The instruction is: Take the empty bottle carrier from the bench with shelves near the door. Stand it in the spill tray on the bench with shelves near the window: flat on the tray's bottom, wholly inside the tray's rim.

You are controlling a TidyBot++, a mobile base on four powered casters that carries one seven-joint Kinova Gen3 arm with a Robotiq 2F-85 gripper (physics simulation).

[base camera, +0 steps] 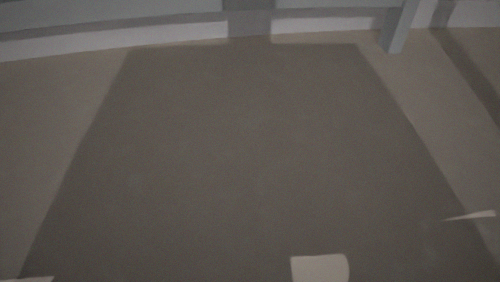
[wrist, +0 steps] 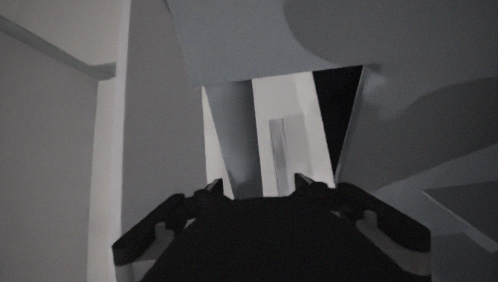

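Places are measured from the arm's base along level axes (x ahead, y left, z up), in centimetres.
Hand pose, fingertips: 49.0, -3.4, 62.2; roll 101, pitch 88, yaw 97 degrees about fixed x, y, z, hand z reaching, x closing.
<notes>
After its pixels a point has its place, as x, y, z.
A grey piece that looks like the empty bottle carrier (wrist: 232, 47) @(38.1, -11.8, 62.6) shows in the wrist view, close up: a flat end panel at the upper middle and a rounded grey bar running down from it. Its lower end is hidden behind the gripper. My gripper (wrist: 258, 183) @(49.0, -3.4, 62.2) is open, with its fingertips wide apart. The bar's lower part shows between the fingertips in the picture; how far it is from them in depth, I cannot tell. The spill tray does not show in either view.
A tall grey upright panel (wrist: 160, 130) @(58.1, -13.2, 80.4) stands just left of the carrier in the wrist view. A grey surface with dark shadows (wrist: 430, 130) @(42.2, -7.5, 50.2) is on the right. In the base view, a grey leg (base camera: 398, 30) @(75.2, -41.7, -33.0) stands on the floor (base camera: 250, 150) @(42.3, -2.9, -39.6), near the upper right.
</notes>
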